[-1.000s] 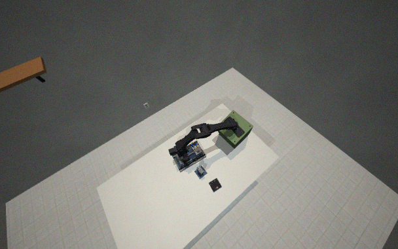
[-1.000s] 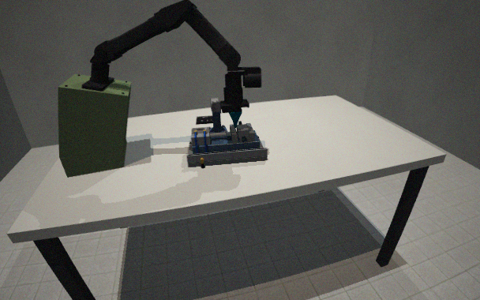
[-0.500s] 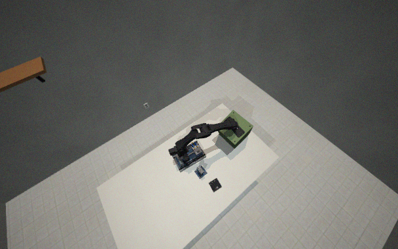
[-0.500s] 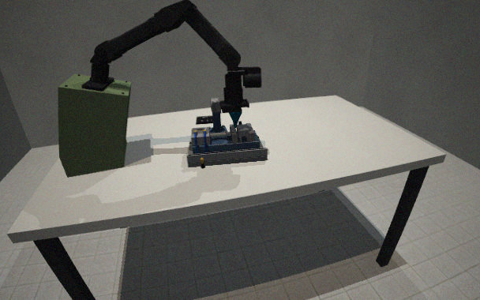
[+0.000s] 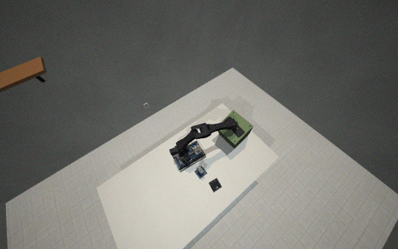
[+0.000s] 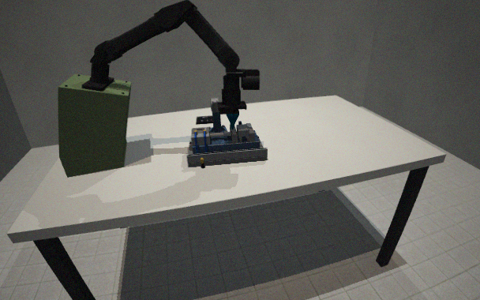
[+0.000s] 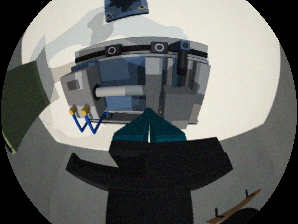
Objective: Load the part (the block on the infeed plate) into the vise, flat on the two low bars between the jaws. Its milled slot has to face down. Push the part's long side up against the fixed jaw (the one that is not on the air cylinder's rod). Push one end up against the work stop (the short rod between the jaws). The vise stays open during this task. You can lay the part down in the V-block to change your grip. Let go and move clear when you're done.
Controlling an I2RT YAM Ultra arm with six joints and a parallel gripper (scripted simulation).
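The grey block part lies 4 cm ahead of my hand and 3 cm below it. Round my hand: cylinder rod (4 cm behind, 2 cm to the left, 4 cm below); air cylinder (12 cm behind, 3 cm to the left, 4 cm below); vise (3 cm behind, 2 cm to the left, 7 cm below).
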